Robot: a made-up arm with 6 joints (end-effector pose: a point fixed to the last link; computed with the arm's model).
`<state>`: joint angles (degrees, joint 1 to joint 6).
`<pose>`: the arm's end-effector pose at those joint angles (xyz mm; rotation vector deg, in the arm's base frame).
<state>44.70 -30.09 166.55 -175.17 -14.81 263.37</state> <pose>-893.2 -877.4 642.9 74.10 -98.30 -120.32</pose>
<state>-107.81 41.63 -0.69 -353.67 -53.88 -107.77</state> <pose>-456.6 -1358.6 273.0 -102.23 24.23 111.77</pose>
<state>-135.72 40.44 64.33 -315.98 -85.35 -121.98</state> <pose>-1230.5 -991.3 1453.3 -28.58 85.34 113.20</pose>
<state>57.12 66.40 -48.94 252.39 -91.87 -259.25</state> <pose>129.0 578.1 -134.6 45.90 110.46 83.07</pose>
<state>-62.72 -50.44 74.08 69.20 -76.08 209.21</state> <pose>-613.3 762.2 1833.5 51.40 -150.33 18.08</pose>
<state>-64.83 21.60 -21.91 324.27 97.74 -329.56</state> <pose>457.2 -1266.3 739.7 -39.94 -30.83 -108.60</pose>
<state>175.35 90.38 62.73 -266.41 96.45 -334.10</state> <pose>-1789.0 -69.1 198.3 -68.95 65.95 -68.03</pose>
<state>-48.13 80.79 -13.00 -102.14 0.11 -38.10</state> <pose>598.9 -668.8 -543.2 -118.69 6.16 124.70</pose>
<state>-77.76 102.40 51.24 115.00 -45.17 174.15</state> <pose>228.0 -1704.8 -363.1 47.64 -34.00 -120.89</pose>
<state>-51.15 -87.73 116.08 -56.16 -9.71 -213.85</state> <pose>-950.3 1228.0 15.3 33.76 91.57 80.39</pose>
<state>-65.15 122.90 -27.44 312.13 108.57 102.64</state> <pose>-102.5 -139.6 -484.0 -68.99 124.50 -19.60</pose>
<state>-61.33 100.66 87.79 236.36 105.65 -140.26</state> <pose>698.3 -1637.5 228.6 4.31 148.79 -33.74</pose>
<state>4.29 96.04 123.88 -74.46 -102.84 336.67</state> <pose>1656.5 327.4 984.8 47.83 81.28 62.56</pose>
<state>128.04 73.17 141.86 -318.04 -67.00 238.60</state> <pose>-674.4 1077.4 1751.7 86.59 79.17 65.74</pose>
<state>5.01 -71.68 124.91 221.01 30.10 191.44</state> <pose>-1562.7 -208.2 406.6 27.47 -146.72 -67.31</pose>
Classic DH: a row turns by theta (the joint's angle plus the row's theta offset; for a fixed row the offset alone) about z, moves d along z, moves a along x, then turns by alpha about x. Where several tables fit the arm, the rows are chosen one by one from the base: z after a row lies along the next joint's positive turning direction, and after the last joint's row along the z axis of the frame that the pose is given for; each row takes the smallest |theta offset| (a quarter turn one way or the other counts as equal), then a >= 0, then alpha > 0; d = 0 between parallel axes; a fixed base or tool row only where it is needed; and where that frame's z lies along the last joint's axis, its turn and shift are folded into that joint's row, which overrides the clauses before.
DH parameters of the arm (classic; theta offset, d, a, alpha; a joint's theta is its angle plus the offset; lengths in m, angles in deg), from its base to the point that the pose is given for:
joint 1: 0 0.5624 0.1918 -90
joint 2: -90 0 0.6796 180
joint 3: 0 0 0.1154 -90
joint 4: 0 -0.9937 0 90
joint 5: 0 0 0 -90
joint 6: 90 -0.2157 0 90
tool (fixed): -90 0 0 0

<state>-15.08 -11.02 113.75 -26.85 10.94 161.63</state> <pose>-729.3 177.4 2133.1 -66.02 -49.68 -150.90</pose>
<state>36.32 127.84 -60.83 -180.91 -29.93 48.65</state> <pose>-379.5 -281.1 103.0 5.13 63.71 -122.83</pose>
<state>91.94 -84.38 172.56 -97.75 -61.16 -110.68</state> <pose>-167.0 -601.4 -472.2 37.08 74.05 -142.93</pose>
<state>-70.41 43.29 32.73 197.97 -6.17 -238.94</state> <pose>634.0 -1760.0 970.8 38.88 -20.71 -67.02</pose>
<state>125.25 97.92 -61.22 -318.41 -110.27 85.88</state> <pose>113.5 72.1 175.1 30.00 -44.57 44.59</pose>
